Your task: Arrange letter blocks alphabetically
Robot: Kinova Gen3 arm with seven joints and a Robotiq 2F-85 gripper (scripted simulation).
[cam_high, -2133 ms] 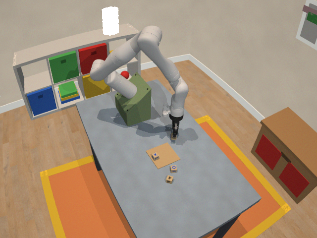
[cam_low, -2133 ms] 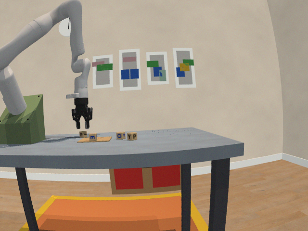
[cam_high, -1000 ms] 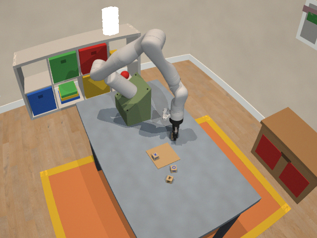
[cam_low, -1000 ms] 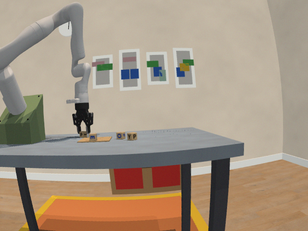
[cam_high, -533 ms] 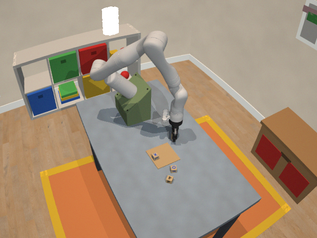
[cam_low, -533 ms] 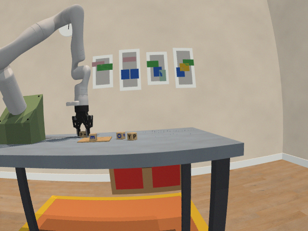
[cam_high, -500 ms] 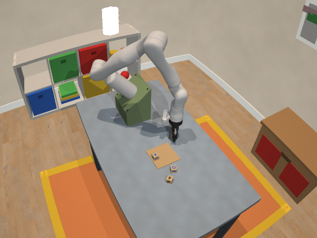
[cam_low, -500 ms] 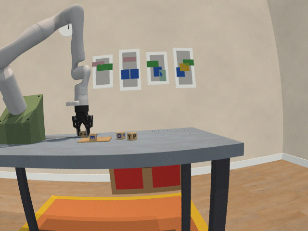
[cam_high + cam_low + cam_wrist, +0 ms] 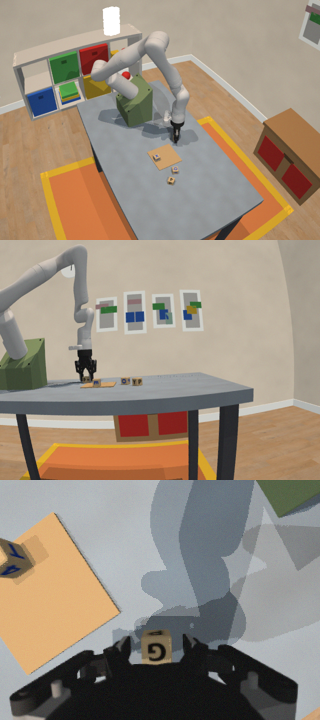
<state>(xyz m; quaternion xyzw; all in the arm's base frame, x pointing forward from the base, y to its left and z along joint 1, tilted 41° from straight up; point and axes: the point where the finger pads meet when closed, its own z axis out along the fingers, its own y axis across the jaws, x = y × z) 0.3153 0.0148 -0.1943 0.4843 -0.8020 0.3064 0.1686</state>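
My hand is 9 cm short of the tan mat, 12 cm to the left of it and 2 cm above it.
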